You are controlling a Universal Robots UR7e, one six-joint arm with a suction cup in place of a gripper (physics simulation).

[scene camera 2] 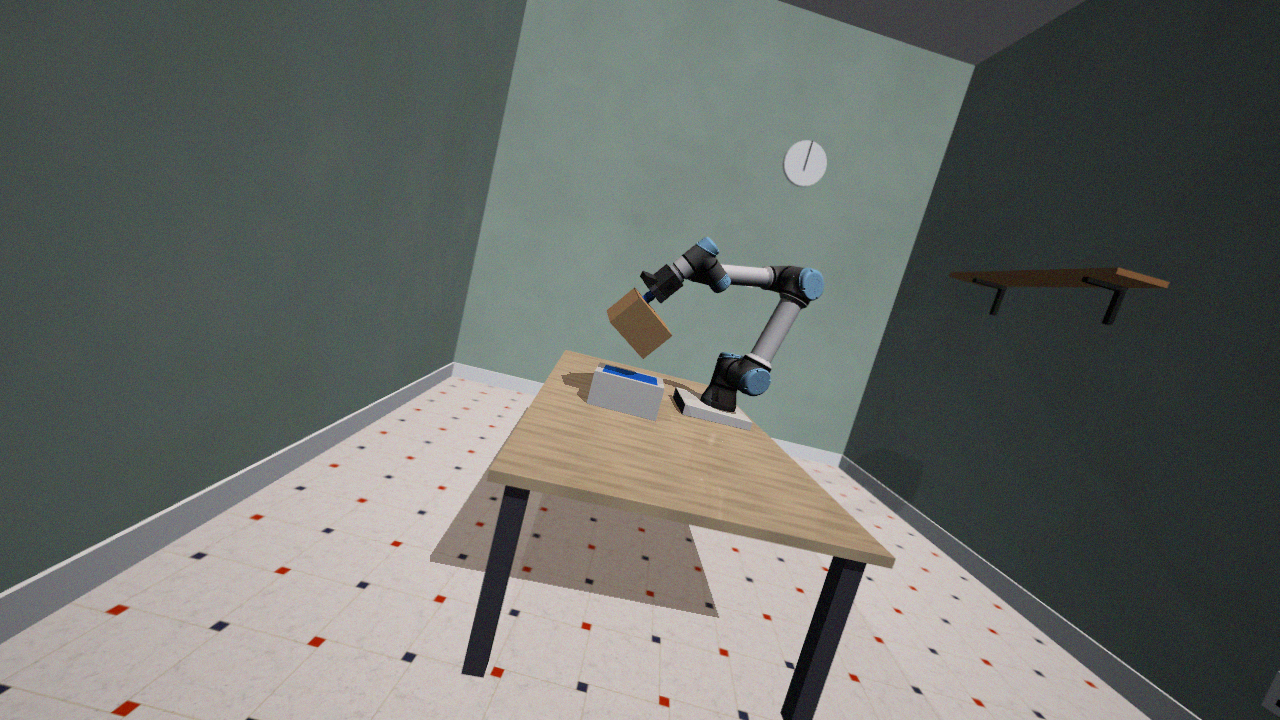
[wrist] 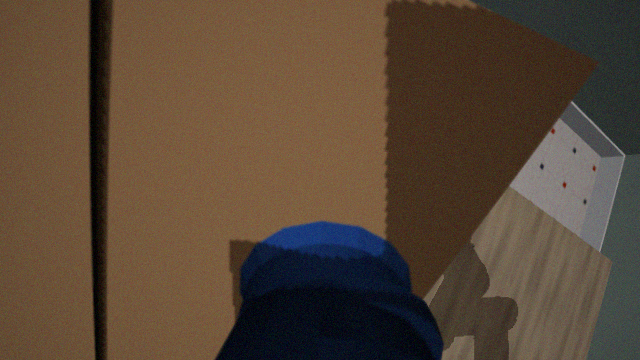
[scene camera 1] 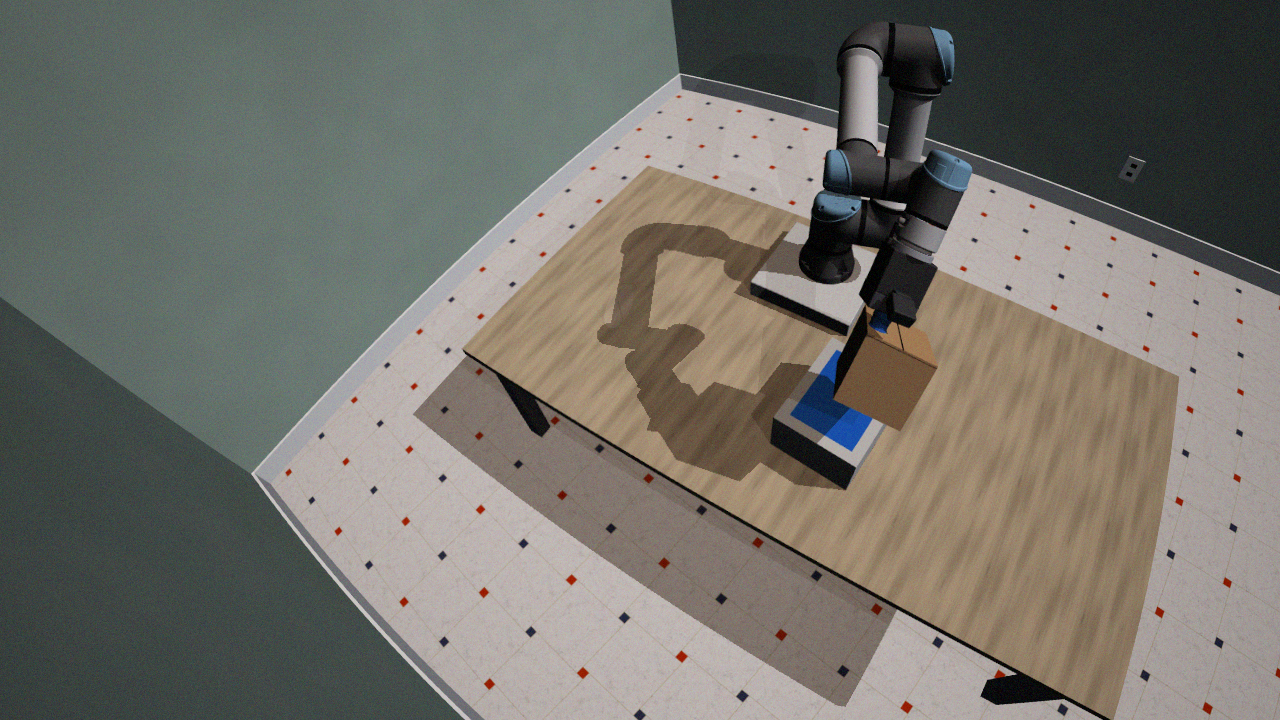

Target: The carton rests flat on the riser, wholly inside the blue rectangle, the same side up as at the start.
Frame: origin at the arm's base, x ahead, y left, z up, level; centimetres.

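Seen in the pictures: end effector, tool point: (wrist: 346,243) (scene camera 1: 872,333); arm's base, origin of the base link: (scene camera 2: 717,405) (scene camera 1: 826,264).
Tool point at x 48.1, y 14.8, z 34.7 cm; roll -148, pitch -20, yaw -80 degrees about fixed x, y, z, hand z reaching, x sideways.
Offsets run from my tool point to a thing's middle. Level surfaces: height alone.
The brown carton @[dz -7.4, dx -0.1, dy +3.4 cm] (scene camera 1: 886,385) (scene camera 2: 639,324) (wrist: 240,120) hangs tilted from my suction gripper (scene camera 1: 880,322) (scene camera 2: 648,295) (wrist: 325,260), whose blue cup is pressed on the carton's seamed face, off to one side of the dark seam. In the scene camera 2 view the carton is in the air above the riser, with a gap beneath its lowest corner. The riser @[dz -32.9, dx -3.5, dy -1.5 cm] (scene camera 1: 810,456) (scene camera 2: 623,395) is a light block with dark sides on the table. The blue rectangle @[dz -26.9, dx -3.5, dy -1.5 cm] (scene camera 1: 854,431) (scene camera 2: 631,375) covers most of its top; the carton hides part of it in the scene camera 1 view.
The wooden table @[dz -38.9 cm] (scene camera 1: 1029,465) (scene camera 2: 680,465) carries the riser and the arm's pale base plate (scene camera 1: 796,302) (scene camera 2: 716,414), which lies behind the riser in the scene camera 1 view. A wall shelf (scene camera 2: 1056,277) is at the right in the scene camera 2 view.
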